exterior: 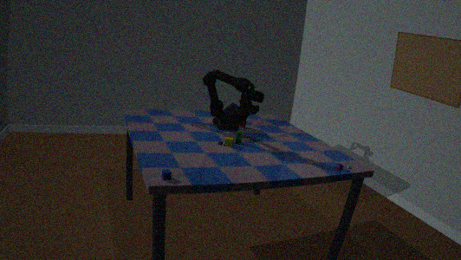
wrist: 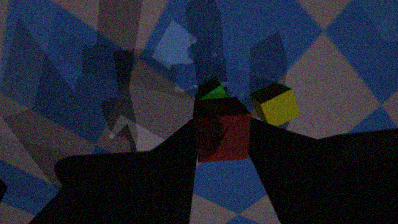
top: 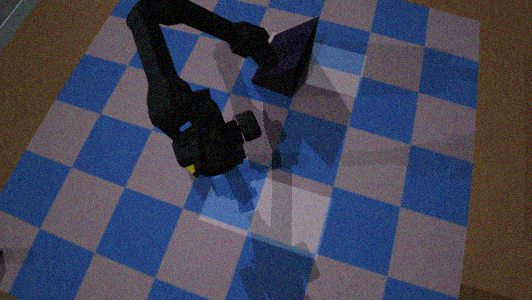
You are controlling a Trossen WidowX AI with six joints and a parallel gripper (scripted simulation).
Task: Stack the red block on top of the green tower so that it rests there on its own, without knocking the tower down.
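Now: the yellow block 40 mm ahead of my gripper tip, 90 mm to the right of it and 90 mm below it. The rest, counted from my gripper tip: small blue object (440 mm ahead, 560 mm to the right, 90 mm below); then red block (10 mm above); then small grey piece (20 mm ahead, 130 mm to the right, 100 mm below).
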